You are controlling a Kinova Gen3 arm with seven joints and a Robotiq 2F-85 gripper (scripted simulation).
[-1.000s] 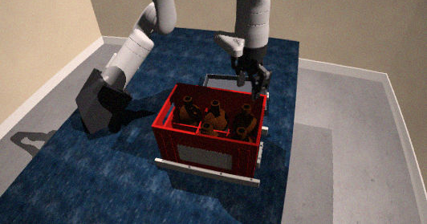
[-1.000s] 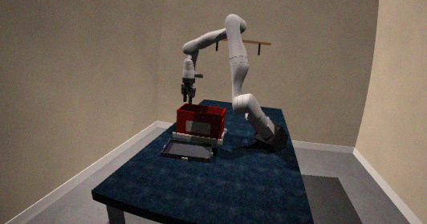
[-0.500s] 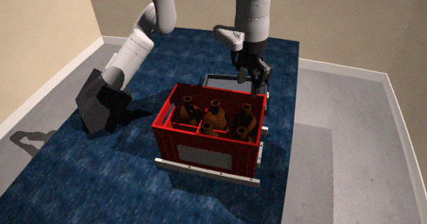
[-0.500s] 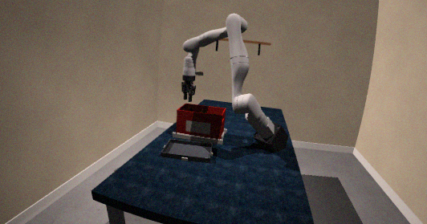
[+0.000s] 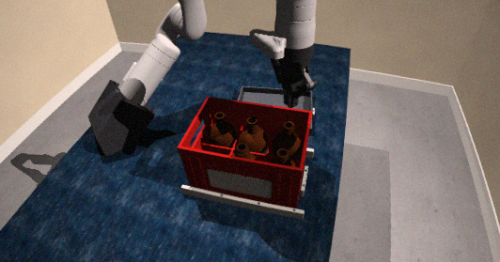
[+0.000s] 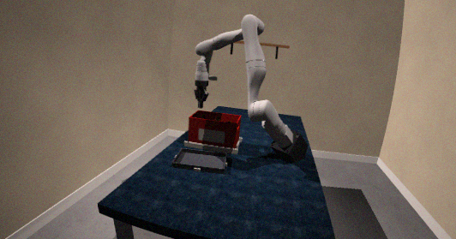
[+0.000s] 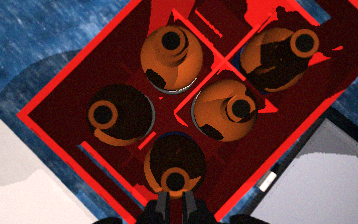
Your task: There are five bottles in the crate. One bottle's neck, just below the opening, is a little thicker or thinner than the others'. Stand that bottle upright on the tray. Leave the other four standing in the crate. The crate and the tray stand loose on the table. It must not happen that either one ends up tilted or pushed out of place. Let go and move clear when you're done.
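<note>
My gripper is now 16 cm above the crate, 7 cm to the left of it and 7 cm past it. Also, from my hand: grey tray: 23 cm below, 19 cm to the left, 15 cm behind.
</note>
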